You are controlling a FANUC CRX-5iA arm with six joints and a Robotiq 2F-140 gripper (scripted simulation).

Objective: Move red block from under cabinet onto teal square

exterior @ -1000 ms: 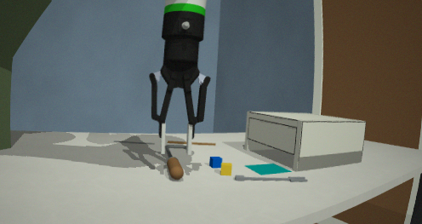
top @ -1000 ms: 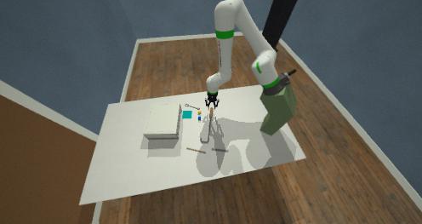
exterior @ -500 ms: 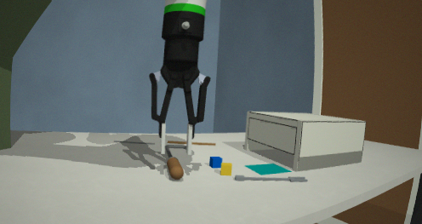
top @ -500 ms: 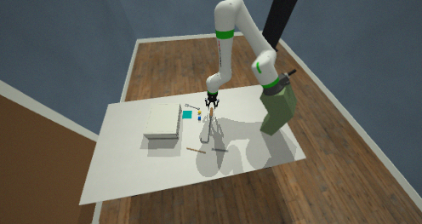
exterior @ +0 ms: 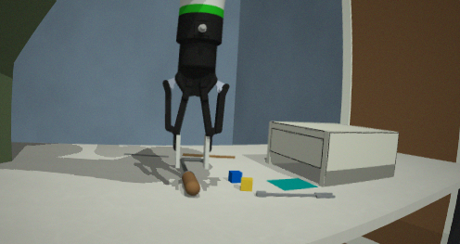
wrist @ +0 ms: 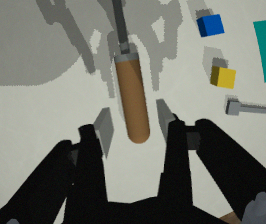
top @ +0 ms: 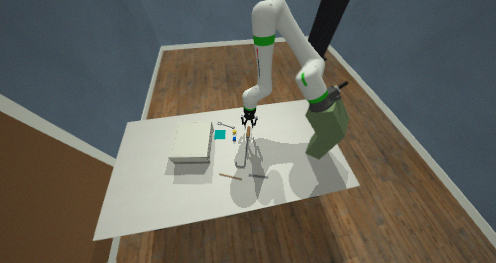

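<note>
Now: hand 120 mm short of the yellow cube, 70 mm above it and 30 mm to the left of it. From my hand the other things lie so: blue block 140 mm ahead, 70 mm below, 30 mm to the left; grey wrench 170 mm ahead, 130 mm to the right, 80 mm below; hooked tool 120 mm to the left, 90 mm ahead, 70 mm below.
</note>
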